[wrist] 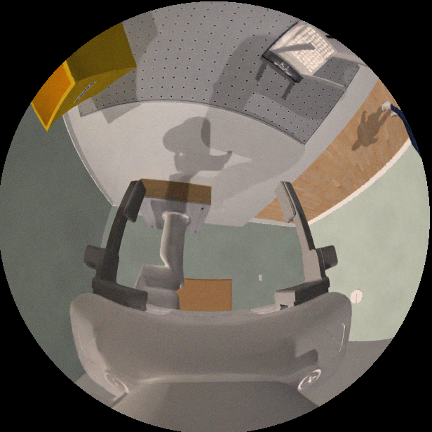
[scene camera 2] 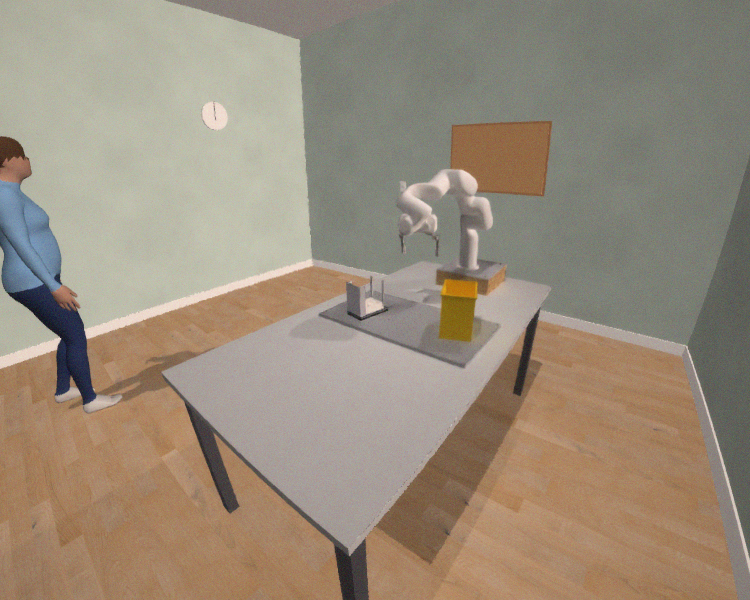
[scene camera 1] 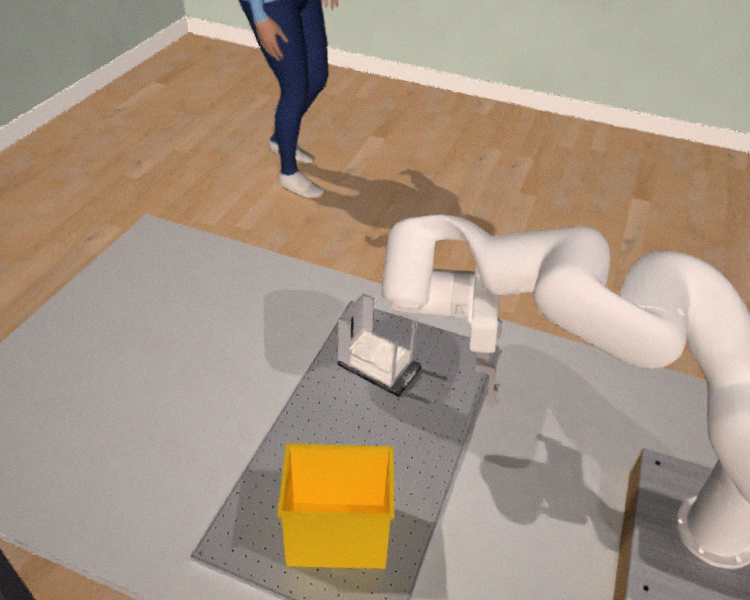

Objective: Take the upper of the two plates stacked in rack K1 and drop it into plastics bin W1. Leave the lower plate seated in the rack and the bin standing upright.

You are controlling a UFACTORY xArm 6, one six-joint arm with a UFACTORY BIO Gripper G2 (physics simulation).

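Frame: origin at the arm's base, x ahead, y left, z up, level; millimetres.
Where they show: hand, its tool point: [scene camera 2: 420, 249] [scene camera 1: 494, 360]; arm's base, origin of its link: [scene camera 2: 467, 267] [scene camera 1: 714, 532].
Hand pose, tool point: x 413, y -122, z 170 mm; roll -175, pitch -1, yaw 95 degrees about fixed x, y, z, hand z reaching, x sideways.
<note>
Each offset is from my tool point to the top centre of the thing. Level surfaces: height alone.
Rack K1 @(dx +233, dy -143, dz -106 mm) [scene camera 1: 344, 342] [scene camera 2: 356, 300] [wrist: 282, 68] stands on the perforated board, with a grey wall on one side and thin posts on the other. The white upper plate @(dx +243, dy -146, dz -207 mm) [scene camera 1: 380, 349] lies in it on the lower plate, whose edge shows faintly in scene camera 1; the two are hard to tell apart in the other views. The yellow plastics bin W1 @(dx +209, dy +259, dz -74 mm) [scene camera 1: 335, 541] [scene camera 2: 456, 319] [wrist: 102, 60] stands upright on the same board. My gripper [scene camera 1: 492, 394] [scene camera 2: 420, 252] [wrist: 210, 184] is open and empty, high above the table, to the robot-base side of the rack, touching neither rack nor bin.
The perforated board @(dz -254 mm) [scene camera 1: 369, 431] [scene camera 2: 412, 334] [wrist: 200, 60] lies on the grey table @(dz -267 mm) [scene camera 1: 156, 406] [scene camera 2: 312, 425]. The arm's base stands on a wooden-sided block [scene camera 1: 627, 531] [scene camera 2: 494, 282] [wrist: 175, 191]. A person [scene camera 1: 293, 93] [scene camera 2: 31, 250] stands on the floor beyond the table.
</note>
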